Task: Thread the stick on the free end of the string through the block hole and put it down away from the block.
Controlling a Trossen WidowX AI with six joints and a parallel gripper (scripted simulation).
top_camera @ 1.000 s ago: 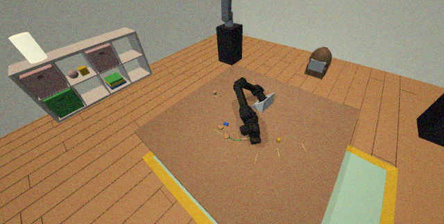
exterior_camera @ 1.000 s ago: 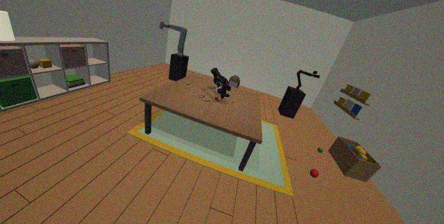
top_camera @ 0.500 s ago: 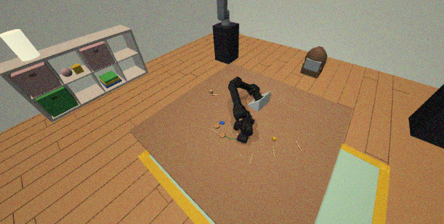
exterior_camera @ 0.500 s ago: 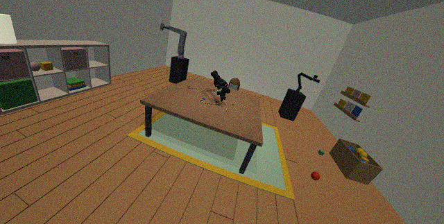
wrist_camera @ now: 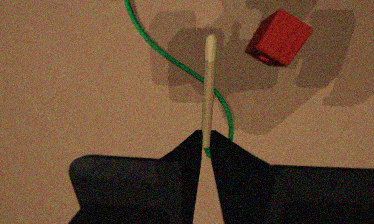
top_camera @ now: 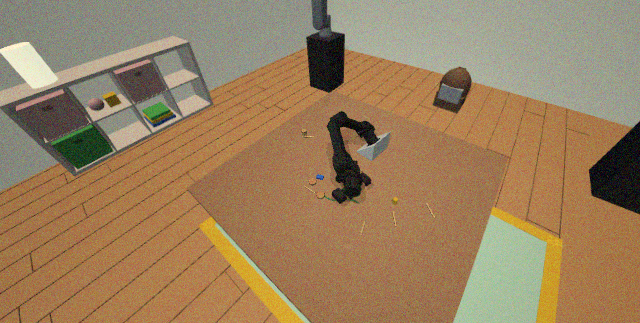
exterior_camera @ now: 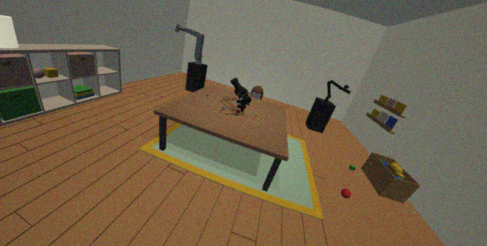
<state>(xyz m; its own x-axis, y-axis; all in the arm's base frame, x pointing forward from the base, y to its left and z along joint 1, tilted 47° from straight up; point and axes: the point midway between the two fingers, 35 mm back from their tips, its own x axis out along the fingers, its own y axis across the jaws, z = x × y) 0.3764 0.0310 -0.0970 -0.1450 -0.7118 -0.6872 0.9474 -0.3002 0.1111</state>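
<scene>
My gripper tip is 80 mm past the red block, 50 mm to the left of it and 40 mm above it. The rest, counted from my gripper tip: yellow-topped peg (140 mm behind, 170 mm to the left, 40 mm below); then blue piece (40 mm behind, 220 mm to the right, 50 mm below); then thin wooden stick (10 mm to the right).
</scene>
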